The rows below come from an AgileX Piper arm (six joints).
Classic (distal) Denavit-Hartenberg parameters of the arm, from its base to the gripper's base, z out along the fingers. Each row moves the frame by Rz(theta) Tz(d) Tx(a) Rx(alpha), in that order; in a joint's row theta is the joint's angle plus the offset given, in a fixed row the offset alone. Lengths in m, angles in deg.
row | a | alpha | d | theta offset
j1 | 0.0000 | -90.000 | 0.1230 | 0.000
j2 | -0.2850 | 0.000 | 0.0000 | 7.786
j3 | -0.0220 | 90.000 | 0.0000 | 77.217
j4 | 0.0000 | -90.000 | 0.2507 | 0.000
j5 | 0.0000 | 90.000 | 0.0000 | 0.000
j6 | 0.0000 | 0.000 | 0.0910 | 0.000
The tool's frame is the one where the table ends.
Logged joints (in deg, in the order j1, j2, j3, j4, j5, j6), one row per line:
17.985 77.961 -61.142 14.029 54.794 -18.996
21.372 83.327 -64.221 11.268 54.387 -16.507
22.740 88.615 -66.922 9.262 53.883 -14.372
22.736 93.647 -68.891 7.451 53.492 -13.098
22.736 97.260 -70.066 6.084 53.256 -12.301
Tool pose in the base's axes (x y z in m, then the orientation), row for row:
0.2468 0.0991 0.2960 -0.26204 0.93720 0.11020 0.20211
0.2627 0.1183 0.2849 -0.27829 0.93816 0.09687 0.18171
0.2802 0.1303 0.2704 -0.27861 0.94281 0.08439 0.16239
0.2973 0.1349 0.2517 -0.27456 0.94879 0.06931 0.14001
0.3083 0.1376 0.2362 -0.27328 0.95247 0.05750 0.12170
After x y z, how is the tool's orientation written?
As a quaternion, x y z w.
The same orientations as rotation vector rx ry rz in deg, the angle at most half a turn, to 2 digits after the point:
-41.92 149.93 17.63
-45.01 151.75 15.67
-45.55 154.13 13.80
-45.45 157.06 11.47
-45.71 159.31 9.62

